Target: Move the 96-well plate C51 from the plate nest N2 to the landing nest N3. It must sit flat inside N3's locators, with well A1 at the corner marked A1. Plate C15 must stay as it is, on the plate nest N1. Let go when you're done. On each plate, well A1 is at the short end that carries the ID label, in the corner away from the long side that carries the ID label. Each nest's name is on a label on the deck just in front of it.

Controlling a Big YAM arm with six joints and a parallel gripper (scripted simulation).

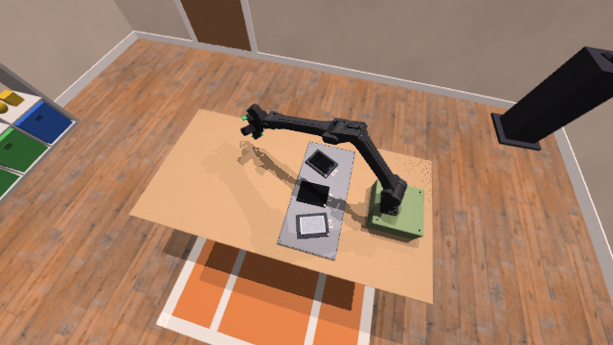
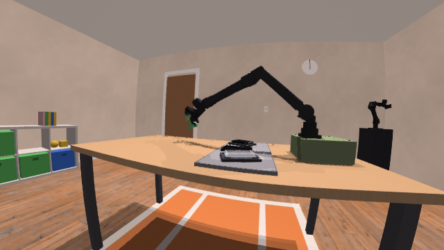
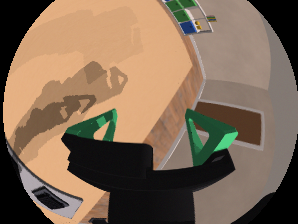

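Now: hand 470 mm past the white 96-well plate, 450 mm to the right of it and 110 mm above it. The rest, counted from my hand: dark plate: 460 mm behind, 110 mm below, 70 mm to the left; then black nest: 450 mm behind, 270 mm to the left, 120 mm below.
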